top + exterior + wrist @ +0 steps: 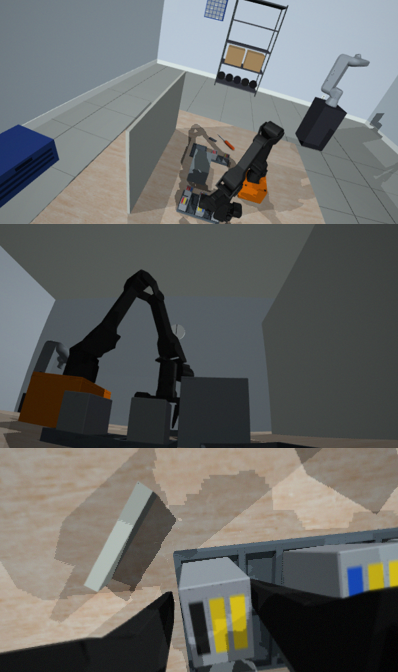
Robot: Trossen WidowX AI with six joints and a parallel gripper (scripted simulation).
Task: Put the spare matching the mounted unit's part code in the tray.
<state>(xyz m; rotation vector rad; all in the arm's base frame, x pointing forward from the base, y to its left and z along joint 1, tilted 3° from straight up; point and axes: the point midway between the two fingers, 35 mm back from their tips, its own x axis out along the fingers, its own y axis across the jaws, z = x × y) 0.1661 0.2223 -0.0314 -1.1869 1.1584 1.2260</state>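
Now: the grey spare block 20 mm above my gripper tip. The rest, counted from my gripper tip: tray (150 mm ahead, 420 mm to the right, 10 mm below); tan box (90 mm ahead, 130 mm to the left, 10 mm above); grey mounted unit (120 mm ahead, 240 mm to the right, 30 mm above).
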